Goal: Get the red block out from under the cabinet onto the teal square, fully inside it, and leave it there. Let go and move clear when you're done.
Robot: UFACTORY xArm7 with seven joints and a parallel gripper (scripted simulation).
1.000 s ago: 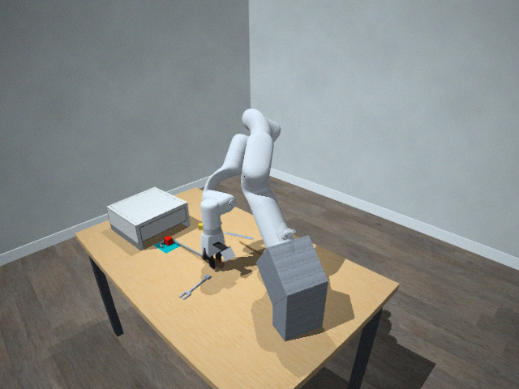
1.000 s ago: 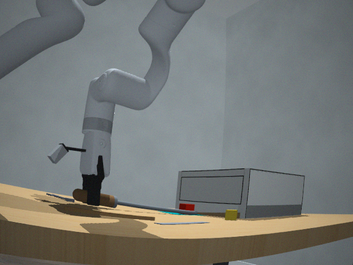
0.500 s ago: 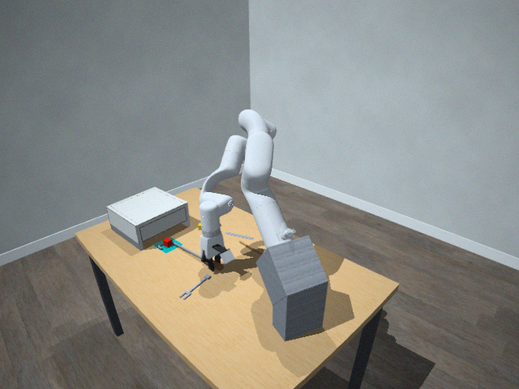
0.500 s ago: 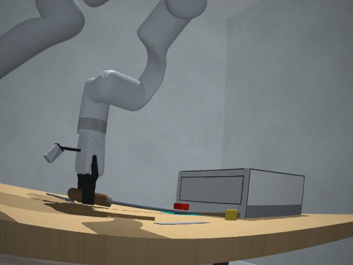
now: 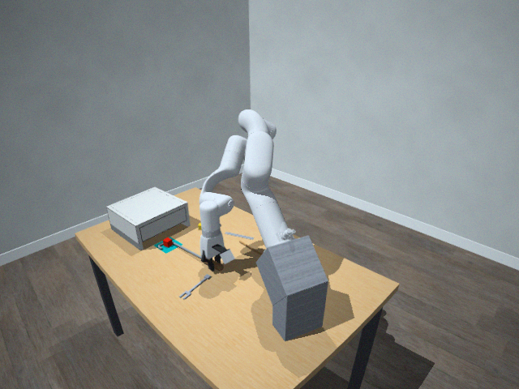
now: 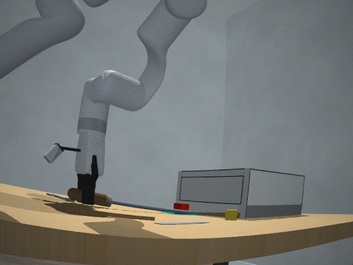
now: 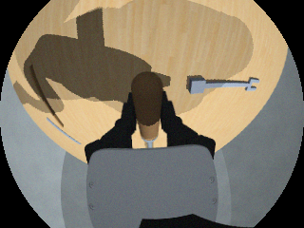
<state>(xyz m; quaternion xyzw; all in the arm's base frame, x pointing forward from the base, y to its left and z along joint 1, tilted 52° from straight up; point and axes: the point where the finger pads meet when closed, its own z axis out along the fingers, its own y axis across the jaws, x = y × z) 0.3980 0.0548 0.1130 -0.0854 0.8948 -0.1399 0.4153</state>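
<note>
Right now my hand is 4 cm past the grey forked tool, 13 cm to the right of it and 2 cm above it. From my hand the other things lie so: thin stick (1 cm behind, 21 cm to the right, 2 cm below); flat grey strip (12 cm ahead, 26 cm to the right, 2 cm below); long hook tool (14 cm ahead, 4 cm to the left, 1 cm below).
</note>
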